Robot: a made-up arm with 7 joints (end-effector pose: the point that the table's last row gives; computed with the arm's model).
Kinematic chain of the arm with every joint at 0, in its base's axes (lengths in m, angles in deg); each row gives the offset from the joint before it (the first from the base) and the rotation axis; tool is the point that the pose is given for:
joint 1: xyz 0 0 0.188 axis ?
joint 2: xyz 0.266 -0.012 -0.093 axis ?
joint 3: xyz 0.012 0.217 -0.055 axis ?
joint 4: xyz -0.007 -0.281 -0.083 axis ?
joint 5: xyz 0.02 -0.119 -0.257 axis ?
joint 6: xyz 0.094 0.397 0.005 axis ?
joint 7: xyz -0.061 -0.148 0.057 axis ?
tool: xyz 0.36 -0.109 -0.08
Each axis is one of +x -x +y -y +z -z.
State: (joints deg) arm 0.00 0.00 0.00 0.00 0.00 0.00 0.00
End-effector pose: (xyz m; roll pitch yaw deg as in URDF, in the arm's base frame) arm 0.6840 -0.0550 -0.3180 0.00 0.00 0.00
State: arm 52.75 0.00 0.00 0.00 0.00 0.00 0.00
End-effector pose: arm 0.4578 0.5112 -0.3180 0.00 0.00 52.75
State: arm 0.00 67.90 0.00 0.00 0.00 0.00 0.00
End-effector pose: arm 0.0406 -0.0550 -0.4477 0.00 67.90 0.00
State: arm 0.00 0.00 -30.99 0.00 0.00 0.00 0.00
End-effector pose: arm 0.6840 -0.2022 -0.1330 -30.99 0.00 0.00
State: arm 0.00 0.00 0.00 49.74 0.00 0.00 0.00
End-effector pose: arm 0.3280 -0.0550 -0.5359 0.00 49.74 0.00
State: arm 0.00 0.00 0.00 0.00 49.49 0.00 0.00
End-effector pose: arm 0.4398 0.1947 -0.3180 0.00 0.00 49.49
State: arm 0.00 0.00 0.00 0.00 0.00 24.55 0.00
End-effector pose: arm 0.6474 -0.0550 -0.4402 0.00 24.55 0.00
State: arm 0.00 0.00 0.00 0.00 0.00 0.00 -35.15
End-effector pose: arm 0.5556 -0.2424 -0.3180 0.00 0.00 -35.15
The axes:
joint 1: +z
joint 2: +y
joint 3: +x
joint 4: +y
joint 5: +z
joint 6: +y
joint 7: +z

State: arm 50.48 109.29 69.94 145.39 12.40 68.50 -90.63
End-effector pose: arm -0.1829 -0.1254 0.3622 52.11 -28.43 -115.37
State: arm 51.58 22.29 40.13 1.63 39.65 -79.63 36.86
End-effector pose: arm -0.0900 0.2657 0.0410 70.68 -80.70 18.30
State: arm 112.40 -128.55 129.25 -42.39 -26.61 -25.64 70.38
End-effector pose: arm -0.1512 -0.0026 0.5716 -130.31 -12.05 -1.84
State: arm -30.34 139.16 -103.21 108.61 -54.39 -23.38 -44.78
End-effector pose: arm 0.8365 -0.1818 -0.1810 -149.76 63.00 11.97
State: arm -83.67 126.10 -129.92 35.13 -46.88 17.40 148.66
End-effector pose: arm -0.1301 -0.2960 -0.0584 120.61 -33.06 122.63
